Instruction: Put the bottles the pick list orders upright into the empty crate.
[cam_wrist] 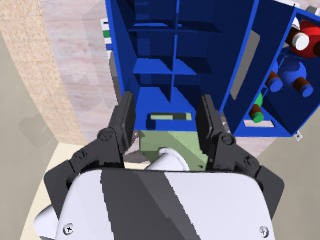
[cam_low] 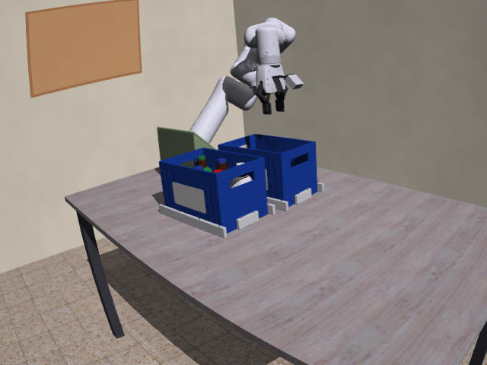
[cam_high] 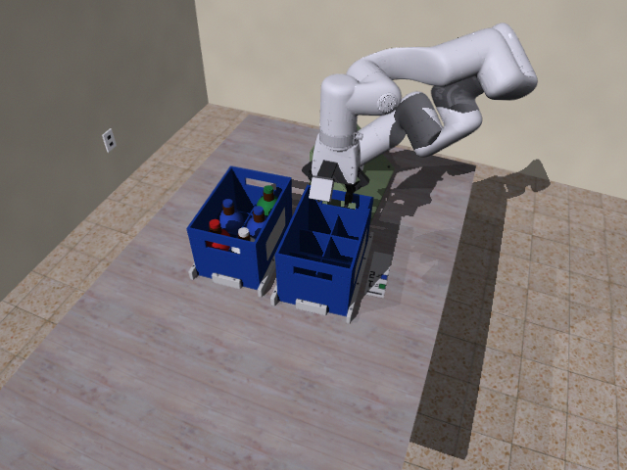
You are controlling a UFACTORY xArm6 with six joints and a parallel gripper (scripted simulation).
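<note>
Right now my hand is 80 mm past the green-labelled bottle, 240 mm to the left of it and 210 mm above it. Also, from my hand: white-labelled bottle (90 mm ahead, 200 mm to the right, 210 mm below); then blue-labelled bottle (10 mm ahead, 210 mm to the right, 210 mm below); then pick list (80 mm behind, 110 mm to the left, 290 mm below).
</note>
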